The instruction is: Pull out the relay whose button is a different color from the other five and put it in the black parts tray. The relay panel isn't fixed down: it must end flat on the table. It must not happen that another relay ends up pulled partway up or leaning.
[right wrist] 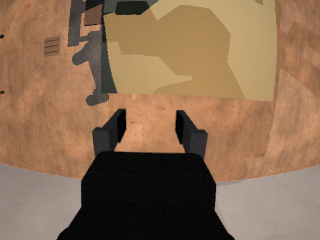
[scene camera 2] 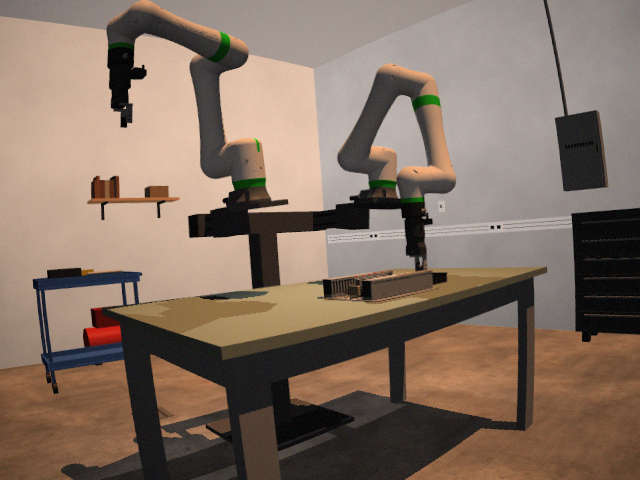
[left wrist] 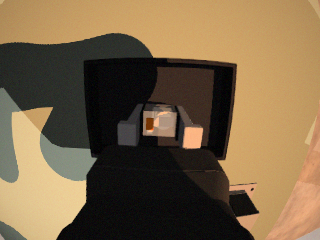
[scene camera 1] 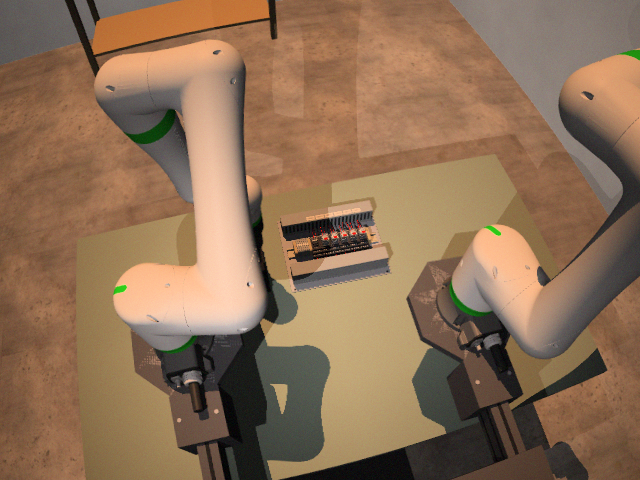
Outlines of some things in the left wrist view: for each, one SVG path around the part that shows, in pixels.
The left gripper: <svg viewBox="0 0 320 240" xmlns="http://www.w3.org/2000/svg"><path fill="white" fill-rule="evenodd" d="M56 239L255 240L251 232L239 223L239 220L236 219L231 208L229 208L228 176L225 175L224 169L221 168L219 161L217 161L211 151L200 149L203 128L201 128L200 124L192 123L183 107L180 107L180 105L176 107L175 105L177 112L175 139L176 141L179 140L180 148L137 147L139 139L143 139L145 104L137 104L129 119L120 120L119 124L117 124L117 144L105 147L87 173L87 203L83 205L83 208L77 213L72 223L61 229Z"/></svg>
A relay panel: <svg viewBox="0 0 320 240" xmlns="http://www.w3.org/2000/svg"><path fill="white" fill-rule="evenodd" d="M229 185L229 208L231 208L233 215L237 217L239 223L244 228L247 228L248 231L251 231L253 224L256 223L257 217L260 215L260 212L257 211L255 204L251 200L257 183Z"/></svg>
A black parts tray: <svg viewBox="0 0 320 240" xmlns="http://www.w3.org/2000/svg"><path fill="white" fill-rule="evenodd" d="M139 141L139 145L144 145L144 147L180 148L179 141L176 141L175 137L143 136L143 139ZM84 60L85 112L87 112L89 147L91 147L92 157L99 156L101 151L108 147L108 145L117 144L117 124L119 124L120 120L128 120L137 104L155 103L173 104L176 107L177 105L183 107L192 123L200 124L201 128L203 128L200 149L208 149L208 151L215 153L217 160L225 160L229 135L231 135L233 104L235 104L237 64L212 60L171 59L171 57L121 57L121 59Z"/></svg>
